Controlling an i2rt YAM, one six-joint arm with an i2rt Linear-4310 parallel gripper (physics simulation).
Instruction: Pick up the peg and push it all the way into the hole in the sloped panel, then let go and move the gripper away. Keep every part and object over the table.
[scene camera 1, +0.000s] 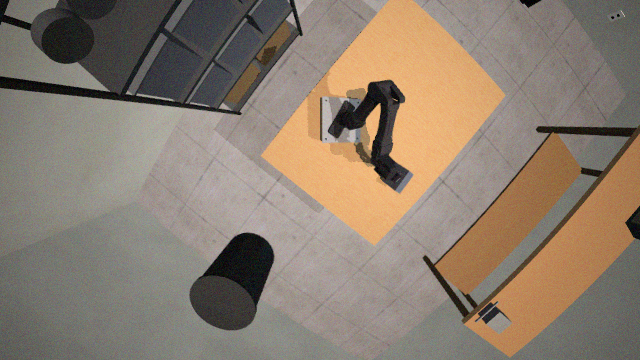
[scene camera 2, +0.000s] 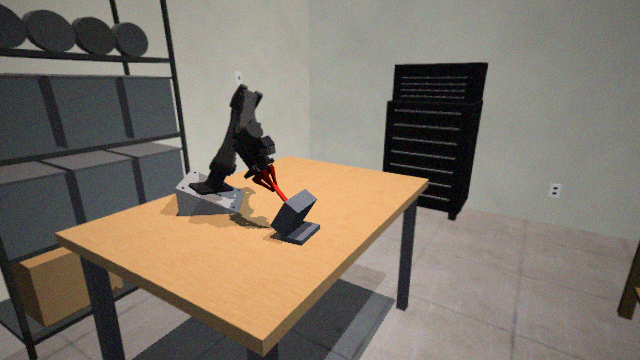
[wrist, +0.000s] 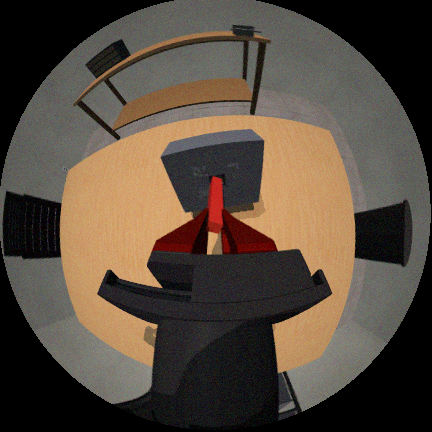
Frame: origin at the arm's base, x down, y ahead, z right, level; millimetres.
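Seen in the pictures: gripper, fingertip midpoint: (scene camera 2: 275, 190) (wrist: 214, 213); arm's base, origin of the base link: (scene camera 1: 341, 119) (scene camera 2: 211, 188).
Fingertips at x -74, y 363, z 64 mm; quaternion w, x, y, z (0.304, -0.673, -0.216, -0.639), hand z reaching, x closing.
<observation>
Offsets run from my fingertips to a thing's middle. "pt": to the spot under its first point. Level surfaces: height alone.
The red peg @(dy +15, dx +5, dz +2 mm) (scene camera 2: 281, 192) (wrist: 215, 200) is a thin square bar. My gripper (scene camera 2: 273, 184) (wrist: 214, 213) is shut on its rear part, and the peg points forward and down from the red fingertips. The grey sloped panel @(dy +79, dx +69, dz +4 mm) (scene camera 1: 405, 183) (scene camera 2: 291, 218) (wrist: 220, 155) stands on its base on the table, directly ahead of the gripper. In the wrist view the peg's far end overlaps the dark square hole @(pt dy +44, dx +26, dz +10 mm) (wrist: 221, 179), and part of the hole shows to its right. The tip is at the panel's face; I cannot tell whether it has entered. The peg does not show clearly in scene camera 1.
The arm's grey base block (scene camera 1: 327, 120) (scene camera 2: 200, 204) stands on the wooden table @(dx +136 mm) (scene camera 1: 425, 50) (scene camera 2: 200, 280) behind the gripper. The panel is near one long table edge. Off the table are a shelf rack (scene camera 2: 176, 95), a black drawer cabinet (scene camera 2: 430, 145) and a black bin (scene camera 1: 250, 260).
</observation>
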